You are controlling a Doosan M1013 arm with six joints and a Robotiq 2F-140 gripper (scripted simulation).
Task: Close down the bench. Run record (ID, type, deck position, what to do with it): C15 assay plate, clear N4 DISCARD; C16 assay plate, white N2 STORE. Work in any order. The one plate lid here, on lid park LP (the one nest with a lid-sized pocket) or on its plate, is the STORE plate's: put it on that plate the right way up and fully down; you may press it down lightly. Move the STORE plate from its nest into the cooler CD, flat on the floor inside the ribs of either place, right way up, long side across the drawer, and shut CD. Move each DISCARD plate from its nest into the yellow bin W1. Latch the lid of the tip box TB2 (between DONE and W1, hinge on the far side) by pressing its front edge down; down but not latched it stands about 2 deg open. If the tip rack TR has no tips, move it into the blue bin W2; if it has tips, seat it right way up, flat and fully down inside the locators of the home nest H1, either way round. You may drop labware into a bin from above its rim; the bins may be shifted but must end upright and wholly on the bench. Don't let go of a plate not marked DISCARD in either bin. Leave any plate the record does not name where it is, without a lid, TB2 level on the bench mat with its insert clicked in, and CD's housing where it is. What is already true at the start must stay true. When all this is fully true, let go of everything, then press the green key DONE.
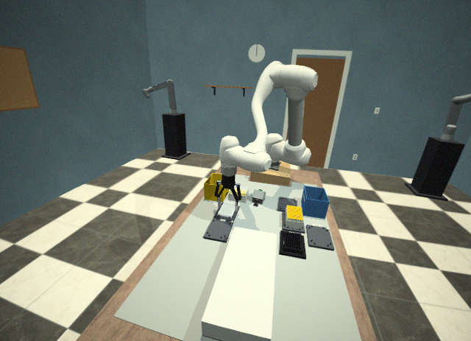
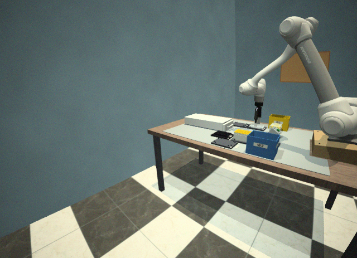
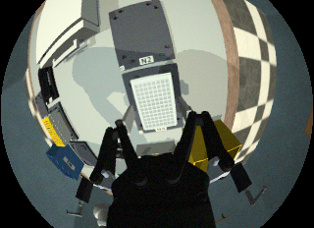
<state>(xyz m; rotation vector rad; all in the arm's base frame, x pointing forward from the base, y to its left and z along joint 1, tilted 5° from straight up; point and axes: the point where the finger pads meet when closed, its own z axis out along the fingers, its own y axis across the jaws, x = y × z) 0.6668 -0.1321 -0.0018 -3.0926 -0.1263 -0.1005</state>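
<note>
The clear plate lies 4 cm below my hand. Round my hand: tip box TB2 (18 cm behind, 1 cm to the left, 1 cm below); yellow bin W1 (17 cm behind, 14 cm to the right, 2 cm below); grey nest (17 cm ahead, 5 cm below, 2 cm to the left).
</note>
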